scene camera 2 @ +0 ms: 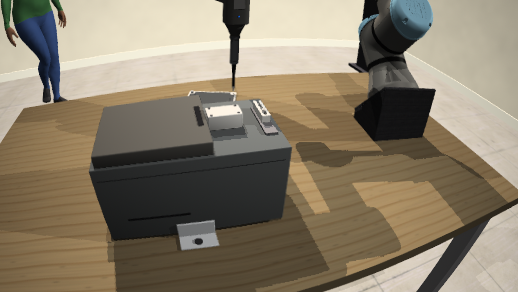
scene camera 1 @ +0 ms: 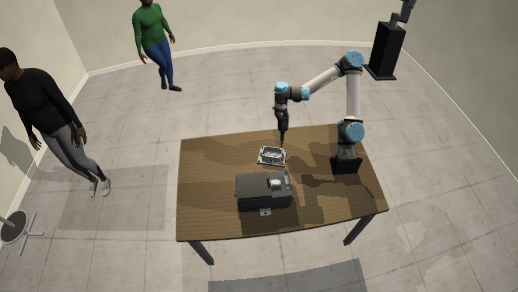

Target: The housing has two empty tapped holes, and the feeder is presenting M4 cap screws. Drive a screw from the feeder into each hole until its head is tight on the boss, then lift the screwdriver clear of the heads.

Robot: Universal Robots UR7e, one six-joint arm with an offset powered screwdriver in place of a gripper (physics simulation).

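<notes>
The light metal housing (scene camera 1: 271, 161) (scene camera 2: 214, 95) lies behind the feeder; in the scene camera 2 view the feeder hides most of it. The screwdriver (scene camera 1: 282, 145) (scene camera 2: 233, 88) points straight down, with its thin bit tip at the housing's back right corner in the scene camera 1 view. The tip is too small to tell whether it bears a screw or touches the boss. The dark feeder (scene camera 1: 253, 186) (scene camera 2: 190, 192) stands nearer the front, with a small pale screw block (scene camera 2: 261, 111) on its top right. The tapped holes and any screw heads in them cannot be made out.
The wooden table (scene camera 1: 205, 215) (scene camera 2: 440, 165) carries the arm's black base (scene camera 1: 346, 165) (scene camera 2: 405, 115) at the right. A white block (scene camera 2: 224, 116) stands on the feeder top, and a metal bracket (scene camera 1: 265, 212) (scene camera 2: 196, 229) is at its front. Two people stand on the floor beyond the table.
</notes>
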